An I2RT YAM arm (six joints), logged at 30 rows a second.
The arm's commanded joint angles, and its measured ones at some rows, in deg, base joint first. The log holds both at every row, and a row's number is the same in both.
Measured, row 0: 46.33, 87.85, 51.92, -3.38, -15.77, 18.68
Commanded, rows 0 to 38: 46.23, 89.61, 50.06, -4.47, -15.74, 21.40; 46.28, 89.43, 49.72, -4.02, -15.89, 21.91; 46.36, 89.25, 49.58, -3.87, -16.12, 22.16; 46.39, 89.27, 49.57, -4.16, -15.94, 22.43; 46.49, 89.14, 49.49, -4.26, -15.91, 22.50; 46.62, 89.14, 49.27, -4.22, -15.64, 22.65; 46.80, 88.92, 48.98, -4.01, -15.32, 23.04; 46.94, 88.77, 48.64, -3.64, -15.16, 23.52; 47.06, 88.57, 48.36, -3.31, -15.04, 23.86; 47.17, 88.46, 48.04, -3.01, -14.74, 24.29; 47.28, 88.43, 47.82, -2.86, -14.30, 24.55; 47.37, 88.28, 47.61, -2.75, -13.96, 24.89; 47.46, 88.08, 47.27, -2.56, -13.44, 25.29; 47.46, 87.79, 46.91, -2.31, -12.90, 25.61; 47.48, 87.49, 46.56, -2.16, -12.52, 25.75; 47.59, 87.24, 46.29, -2.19, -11.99, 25.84; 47.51, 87.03, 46.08, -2.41, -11.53, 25.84; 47.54, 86.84, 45.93, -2.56, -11.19, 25.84; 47.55, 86.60, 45.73, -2.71, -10.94, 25.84; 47.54, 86.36, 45.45, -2.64, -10.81, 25.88; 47.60, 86.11, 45.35, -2.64, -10.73, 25.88; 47.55, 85.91, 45.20, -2.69, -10.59, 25.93; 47.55, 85.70, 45.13, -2.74, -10.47, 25.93; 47.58, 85.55, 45.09, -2.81, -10.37, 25.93; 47.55, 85.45, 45.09, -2.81, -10.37, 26.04; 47.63, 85.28, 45.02, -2.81, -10.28, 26.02; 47.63, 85.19, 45.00, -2.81, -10.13, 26.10; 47.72, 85.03, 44.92, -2.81, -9.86, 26.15; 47.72, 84.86, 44.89, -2.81, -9.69, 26.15; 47.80, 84.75, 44.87, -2.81, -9.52, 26.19; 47.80, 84.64, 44.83, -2.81, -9.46, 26.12; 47.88, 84.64, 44.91, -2.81, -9.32, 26.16; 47.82, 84.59, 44.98, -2.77, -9.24, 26.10; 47.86, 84.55, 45.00, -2.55, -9.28, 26.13; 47.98, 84.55, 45.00, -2.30, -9.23, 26.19; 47.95, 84.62, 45.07, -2.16, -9.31, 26.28; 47.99, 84.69, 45.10, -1.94, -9.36, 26.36; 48.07, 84.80, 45.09, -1.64, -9.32, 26.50; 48.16, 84.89, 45.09, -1.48, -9.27, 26.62
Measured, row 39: 47.72, 84.58, 46.52, 1.91, -11.33, 25.54
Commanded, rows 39 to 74: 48.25, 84.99, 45.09, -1.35, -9.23, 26.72; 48.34, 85.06, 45.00, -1.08, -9.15, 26.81; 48.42, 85.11, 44.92, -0.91, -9.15, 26.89; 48.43, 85.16, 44.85, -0.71, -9.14, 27.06; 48.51, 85.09, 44.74, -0.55, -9.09, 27.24; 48.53, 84.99, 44.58, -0.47, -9.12, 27.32; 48.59, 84.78, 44.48, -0.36, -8.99, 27.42; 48.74, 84.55, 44.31, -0.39, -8.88, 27.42; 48.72, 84.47, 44.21, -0.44, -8.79, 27.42; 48.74, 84.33, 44.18, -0.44, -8.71, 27.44; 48.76, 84.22, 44.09, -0.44, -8.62, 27.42; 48.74, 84.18, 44.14, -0.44, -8.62, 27.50; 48.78, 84.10, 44.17, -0.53, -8.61, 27.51; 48.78, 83.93, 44.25, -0.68, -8.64, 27.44; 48.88, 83.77, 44.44, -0.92, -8.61, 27.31; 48.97, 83.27, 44.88, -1.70, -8.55, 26.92; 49.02, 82.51, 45.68, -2.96, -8.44, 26.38; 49.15, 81.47, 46.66, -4.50, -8.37, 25.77; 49.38, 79.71, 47.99, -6.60, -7.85, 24.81; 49.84, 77.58, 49.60, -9.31, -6.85, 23.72; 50.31, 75.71, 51.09, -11.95, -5.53, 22.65; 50.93, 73.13, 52.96, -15.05, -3.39, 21.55; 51.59, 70.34, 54.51, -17.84, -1.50, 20.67; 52.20, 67.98, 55.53, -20.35, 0.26, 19.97; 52.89, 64.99, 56.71, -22.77, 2.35, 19.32; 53.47, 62.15, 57.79, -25.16, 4.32, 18.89; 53.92, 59.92, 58.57, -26.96, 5.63, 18.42; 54.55, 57.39, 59.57, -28.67, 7.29, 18.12; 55.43, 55.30, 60.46, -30.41, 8.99, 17.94; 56.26, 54.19, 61.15, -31.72, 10.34, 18.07; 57.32, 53.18, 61.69, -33.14, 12.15, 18.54; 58.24, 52.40, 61.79, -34.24, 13.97, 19.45; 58.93, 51.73, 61.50, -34.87, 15.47, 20.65; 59.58, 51.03, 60.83, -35.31, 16.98, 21.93; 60.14, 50.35, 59.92, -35.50, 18.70, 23.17; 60.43, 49.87, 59.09, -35.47, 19.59, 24.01
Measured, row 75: 59.33, 49.52, 61.58, -28.56, 12.51, 21.02
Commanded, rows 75 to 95: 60.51, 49.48, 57.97, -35.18, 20.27, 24.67; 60.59, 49.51, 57.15, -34.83, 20.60, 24.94; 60.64, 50.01, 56.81, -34.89, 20.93, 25.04; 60.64, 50.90, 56.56, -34.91, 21.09, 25.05; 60.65, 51.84, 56.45, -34.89, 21.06, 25.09; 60.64, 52.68, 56.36, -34.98, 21.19, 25.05; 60.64, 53.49, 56.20, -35.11, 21.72, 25.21; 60.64, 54.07, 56.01, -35.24, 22.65, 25.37; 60.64, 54.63, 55.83, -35.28, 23.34, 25.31; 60.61, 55.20, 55.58, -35.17, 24.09, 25.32; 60.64, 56.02, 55.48, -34.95, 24.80, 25.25; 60.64, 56.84, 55.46, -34.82, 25.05, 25.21; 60.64, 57.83, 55.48, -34.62, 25.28, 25.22; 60.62, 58.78, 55.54, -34.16, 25.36, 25.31; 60.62, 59.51, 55.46, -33.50, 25.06, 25.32; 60.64, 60.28, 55.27, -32.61, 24.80, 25.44; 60.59, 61.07, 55.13, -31.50, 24.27, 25.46; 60.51, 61.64, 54.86, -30.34, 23.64, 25.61; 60.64, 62.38, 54.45, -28.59, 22.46, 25.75; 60.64, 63.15, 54.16, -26.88, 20.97, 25.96; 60.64, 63.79, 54.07, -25.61, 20.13, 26.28
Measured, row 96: 60.38, 62.52, 54.94, -30.30, 22.09, 23.77
